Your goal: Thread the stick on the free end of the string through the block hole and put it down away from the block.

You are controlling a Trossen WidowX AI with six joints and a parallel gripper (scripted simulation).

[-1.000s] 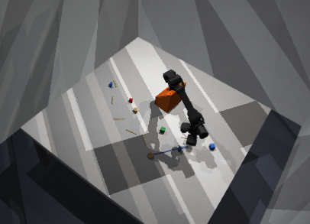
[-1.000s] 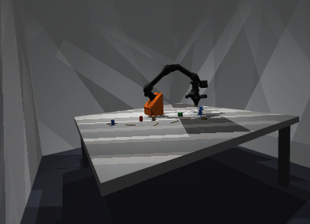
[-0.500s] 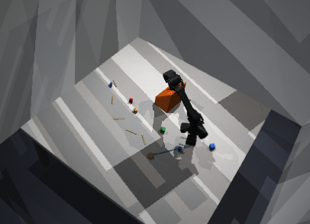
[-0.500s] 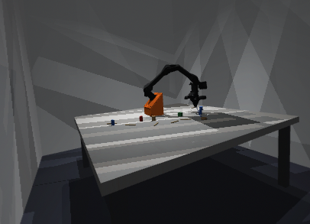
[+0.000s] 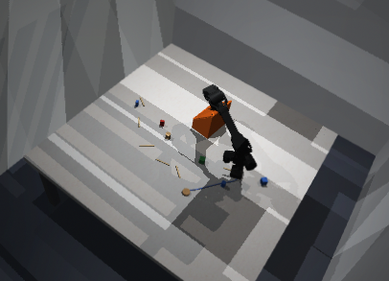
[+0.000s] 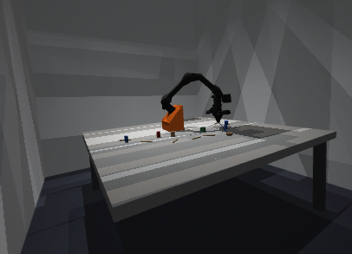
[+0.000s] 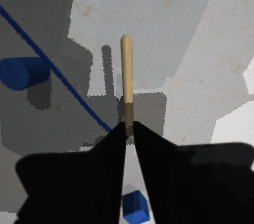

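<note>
Right now the green block is 60 mm ahead of my gripper tip, 180 mm to the right of it and 20 mm below it. Also, from my gripper tip: blue cylinder 100 mm ahead, 10 mm to the right, 20 mm below; thin wooden stick 10 mm ahead, 10 mm to the right; blue cube 70 mm behind, 140 mm to the left, 20 mm below.
</note>
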